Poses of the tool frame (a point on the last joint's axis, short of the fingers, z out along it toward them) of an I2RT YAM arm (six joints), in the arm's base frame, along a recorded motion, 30 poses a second.
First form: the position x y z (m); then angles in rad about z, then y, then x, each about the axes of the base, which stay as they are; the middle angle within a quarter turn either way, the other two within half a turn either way.
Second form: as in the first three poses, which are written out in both.
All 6 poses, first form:
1: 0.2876 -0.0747 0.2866 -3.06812 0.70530 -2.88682
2: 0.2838 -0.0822 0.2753 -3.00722 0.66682 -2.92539
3: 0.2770 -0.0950 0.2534 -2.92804 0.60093 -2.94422
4: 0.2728 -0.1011 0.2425 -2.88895 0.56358 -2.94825
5: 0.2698 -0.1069 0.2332 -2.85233 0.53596 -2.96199
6: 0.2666 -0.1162 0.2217 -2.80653 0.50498 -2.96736
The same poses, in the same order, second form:
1:
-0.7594 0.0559 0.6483
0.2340 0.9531 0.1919
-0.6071 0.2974 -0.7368
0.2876 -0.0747 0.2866

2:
-0.7787 0.1053 0.6185
0.2623 0.9501 0.1686
-0.5699 0.2935 -0.7675
0.2838 -0.0822 0.2753

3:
-0.8061 0.1748 0.5654
0.3162 0.9348 0.1617
-0.5003 0.3091 -0.8088
0.2770 -0.0950 0.2534

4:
-0.8185 0.2113 0.5342
0.3447 0.9246 0.1624
-0.4596 0.3171 -0.8296
0.2728 -0.1011 0.2425

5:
-0.8241 0.2452 0.5107
0.3681 0.9170 0.1536
-0.4306 0.3145 -0.8459
0.2698 -0.1069 0.2332

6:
-0.8265 0.2878 0.4838
0.4031 0.9025 0.1517
-0.3930 0.3204 -0.8619
0.2666 -0.1162 0.2217

